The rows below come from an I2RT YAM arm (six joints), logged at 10 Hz.
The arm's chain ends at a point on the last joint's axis. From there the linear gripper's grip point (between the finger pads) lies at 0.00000 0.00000 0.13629 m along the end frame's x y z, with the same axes.
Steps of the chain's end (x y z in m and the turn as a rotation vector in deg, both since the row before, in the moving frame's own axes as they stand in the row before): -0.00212, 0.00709, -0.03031, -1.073, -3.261, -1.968; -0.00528, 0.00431, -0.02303, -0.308, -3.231, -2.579; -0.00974, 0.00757, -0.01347, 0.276, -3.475, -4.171; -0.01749, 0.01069, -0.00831, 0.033, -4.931, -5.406; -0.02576, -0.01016, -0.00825, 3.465, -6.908, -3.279; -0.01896, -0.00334, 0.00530, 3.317, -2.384, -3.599; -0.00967, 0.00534, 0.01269, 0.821, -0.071, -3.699
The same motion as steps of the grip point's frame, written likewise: -0.00983, 0.00977, -0.03055, -1.073, -3.261, -1.968; -0.01294, 0.00521, -0.02325, -0.308, -3.231, -2.579; -0.01802, 0.00722, -0.01372, 0.276, -3.475, -4.171; -0.02919, 0.01116, -0.00881, 0.033, -4.931, -5.406; -0.04237, -0.01790, -0.00949, 3.465, -6.908, -3.279; -0.02487, -0.01104, 0.00495, 3.317, -2.384, -3.599; -0.00990, 0.00339, 0.01268, 0.821, -0.071, -3.699
